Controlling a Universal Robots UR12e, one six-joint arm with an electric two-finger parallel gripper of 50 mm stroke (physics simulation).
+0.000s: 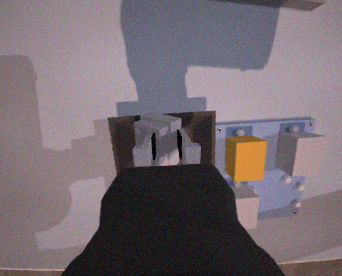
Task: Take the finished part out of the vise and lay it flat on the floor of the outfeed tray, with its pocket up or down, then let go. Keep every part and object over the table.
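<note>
The finished part, a light grey block, is held between the fingers of my gripper. Its far end shows beyond the fingertips and looks slightly skewed to them. My gripper is shut on it. Part and fingers are over the brown, open-topped outfeed tray, whose far wall and side walls show around them. The black gripper body hides the near part of the tray. Whether the part touches the tray floor cannot be told. The vise cannot be clearly made out.
Right of the tray lies a blue plate with pegs, an orange block, a grey block and a partly hidden pale block. A grey edge of a larger object shows at the top right. The table's near edge runs along the bottom.
</note>
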